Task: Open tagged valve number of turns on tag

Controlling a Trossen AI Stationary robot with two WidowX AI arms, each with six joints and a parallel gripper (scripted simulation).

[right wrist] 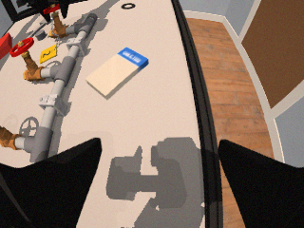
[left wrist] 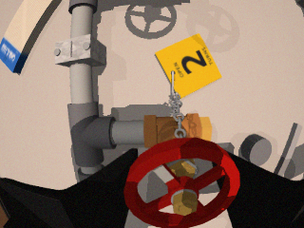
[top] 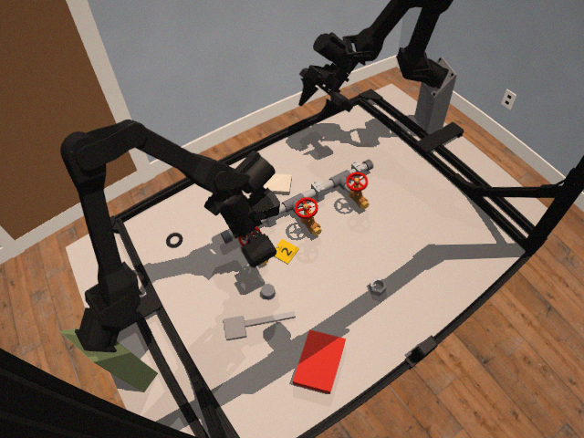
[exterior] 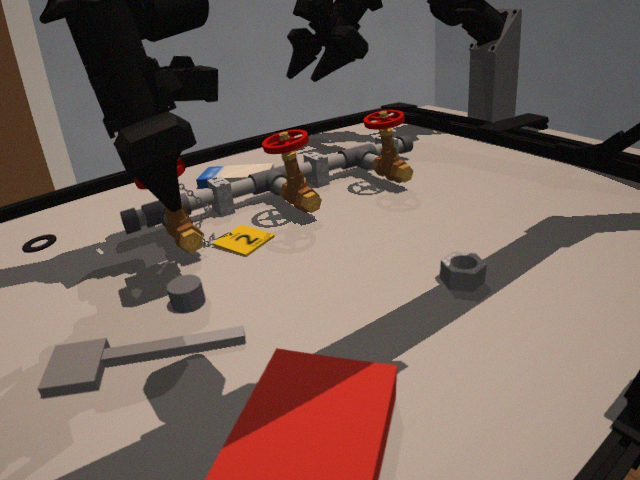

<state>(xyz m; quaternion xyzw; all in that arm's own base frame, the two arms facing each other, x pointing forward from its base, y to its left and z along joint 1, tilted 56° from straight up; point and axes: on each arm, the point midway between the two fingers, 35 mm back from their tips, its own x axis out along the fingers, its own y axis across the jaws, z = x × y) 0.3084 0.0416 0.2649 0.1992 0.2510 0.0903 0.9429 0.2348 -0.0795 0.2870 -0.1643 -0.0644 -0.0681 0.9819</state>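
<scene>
Now: left hand 9 cm above the yellow tag marked 2, 6 cm to the left of it and 3 cm past it. Round my left hand: red block: 29 cm behind, 8 cm to the left, 8 cm below; grey hammer-shaped block: 12 cm to the left, 12 cm behind, 9 cm below; hex nut: 26 cm behind, 14 cm to the right, 9 cm below.
</scene>
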